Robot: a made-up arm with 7 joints. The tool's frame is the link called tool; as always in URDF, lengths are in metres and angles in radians. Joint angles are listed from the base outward.
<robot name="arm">
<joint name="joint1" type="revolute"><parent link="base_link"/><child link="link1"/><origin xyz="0.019 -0.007 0.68"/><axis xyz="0 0 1"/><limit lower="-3.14" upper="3.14"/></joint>
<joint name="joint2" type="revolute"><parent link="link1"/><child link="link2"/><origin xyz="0.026 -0.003 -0.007"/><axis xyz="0 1 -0.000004"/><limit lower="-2.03" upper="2.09"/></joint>
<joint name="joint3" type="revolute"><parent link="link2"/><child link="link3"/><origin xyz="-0.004 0.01 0.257"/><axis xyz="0 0 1"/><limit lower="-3.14" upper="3.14"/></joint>
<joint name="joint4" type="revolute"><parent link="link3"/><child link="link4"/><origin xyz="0.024 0.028 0.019"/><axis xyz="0 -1 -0.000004"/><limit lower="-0.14" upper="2.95"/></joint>
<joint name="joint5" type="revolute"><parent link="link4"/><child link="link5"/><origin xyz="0.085 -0.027 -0.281"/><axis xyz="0 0.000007 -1"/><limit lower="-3.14" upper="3.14"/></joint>
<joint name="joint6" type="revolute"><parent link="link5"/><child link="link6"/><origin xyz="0.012 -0.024 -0.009"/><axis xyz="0 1 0.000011"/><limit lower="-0.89" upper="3.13"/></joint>
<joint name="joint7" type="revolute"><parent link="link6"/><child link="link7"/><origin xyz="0.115 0.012 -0.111"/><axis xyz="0 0.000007 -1"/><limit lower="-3.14" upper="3.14"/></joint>
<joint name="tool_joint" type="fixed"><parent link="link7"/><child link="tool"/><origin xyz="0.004 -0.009 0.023" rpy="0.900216 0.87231 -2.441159"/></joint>
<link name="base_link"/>
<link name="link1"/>
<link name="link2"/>
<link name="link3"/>
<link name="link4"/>
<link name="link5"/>
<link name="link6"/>
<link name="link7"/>
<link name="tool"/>
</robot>
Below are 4 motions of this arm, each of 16 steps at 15 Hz.
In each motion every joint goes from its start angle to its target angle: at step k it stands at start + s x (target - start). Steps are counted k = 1, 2, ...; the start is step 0. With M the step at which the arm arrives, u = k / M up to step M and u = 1 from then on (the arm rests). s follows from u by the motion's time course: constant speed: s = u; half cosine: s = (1 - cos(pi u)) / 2; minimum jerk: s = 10 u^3 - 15 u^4 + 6 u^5.
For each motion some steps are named. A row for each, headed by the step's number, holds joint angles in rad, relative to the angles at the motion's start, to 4 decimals.
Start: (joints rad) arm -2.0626 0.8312 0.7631 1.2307 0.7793 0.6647 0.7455
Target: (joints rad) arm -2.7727 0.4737 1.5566 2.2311 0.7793 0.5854 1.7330
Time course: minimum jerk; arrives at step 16
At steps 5, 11, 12, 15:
5: -0.1278 -0.0644 0.1428 0.1801 0.0000 -0.0143 0.1778
11: -0.5823 -0.2931 0.6507 0.8203 0.0000 -0.0650 0.8097
12: -0.6366 -0.3205 0.7114 0.8968 0.0000 -0.0711 0.8853
15: -0.7085 -0.3567 0.7917 0.9982 0.0000 -0.0791 0.9853

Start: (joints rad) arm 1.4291 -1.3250 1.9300 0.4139 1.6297 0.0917 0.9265
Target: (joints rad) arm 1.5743 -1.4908 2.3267 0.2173 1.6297 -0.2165 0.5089
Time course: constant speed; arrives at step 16
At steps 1, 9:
1: 0.0091 -0.0104 0.0248 -0.0123 0.0000 -0.0193 -0.0261
9: 0.0817 -0.0933 0.2231 -0.1106 0.0000 -0.1734 -0.2349

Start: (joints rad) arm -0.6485 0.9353 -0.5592 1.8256 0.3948 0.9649 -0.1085
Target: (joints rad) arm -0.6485 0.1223 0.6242 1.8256 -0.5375 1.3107 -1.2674
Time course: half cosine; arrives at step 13
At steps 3, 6, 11, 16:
3: 0.0000 -0.1022 0.1488 0.0000 -0.1172 0.0435 -0.1457
6: 0.0000 -0.3575 0.5204 0.0000 -0.4100 0.1521 -0.5096
11: 0.0000 -0.7664 1.1156 0.0000 -0.8789 0.3260 -1.0925
16: 0.0000 -0.8130 1.1834 0.0000 -0.9323 0.3458 -1.1589

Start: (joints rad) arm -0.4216 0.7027 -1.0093 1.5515 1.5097 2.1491 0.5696
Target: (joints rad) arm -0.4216 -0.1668 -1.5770 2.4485 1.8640 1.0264 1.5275
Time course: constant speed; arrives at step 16
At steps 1, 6, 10, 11, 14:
1: 0.0000 -0.0543 -0.0355 0.0561 0.0221 -0.0702 0.0599
6: 0.0000 -0.3261 -0.2129 0.3364 0.1329 -0.4210 0.3592
10: 0.0000 -0.5434 -0.3548 0.5606 0.2214 -0.7017 0.5987
11: 0.0000 -0.5978 -0.3903 0.6167 0.2436 -0.7719 0.6586
14: 0.0000 -0.7608 -0.4967 0.7849 0.3100 -0.9824 0.8382

